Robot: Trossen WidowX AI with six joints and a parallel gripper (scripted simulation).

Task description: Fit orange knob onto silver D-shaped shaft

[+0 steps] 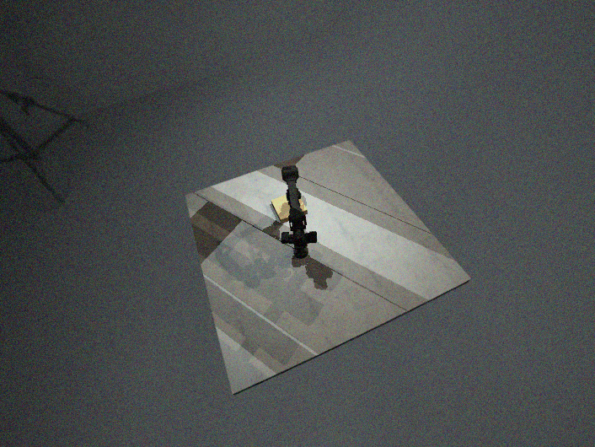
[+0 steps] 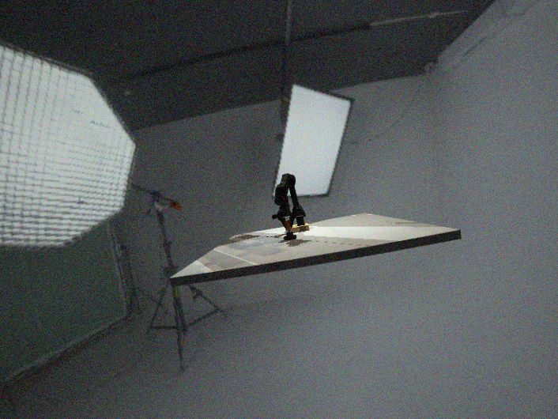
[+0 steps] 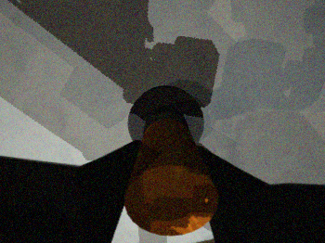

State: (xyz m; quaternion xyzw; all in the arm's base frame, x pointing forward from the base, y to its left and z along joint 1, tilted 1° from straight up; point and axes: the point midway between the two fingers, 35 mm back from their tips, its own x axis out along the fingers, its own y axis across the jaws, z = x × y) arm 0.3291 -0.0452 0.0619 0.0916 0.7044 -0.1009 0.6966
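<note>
The orange knob is 30 mm above my gripper tip. Round my gripper tip: dark round pedestal (40 mm below).
</note>
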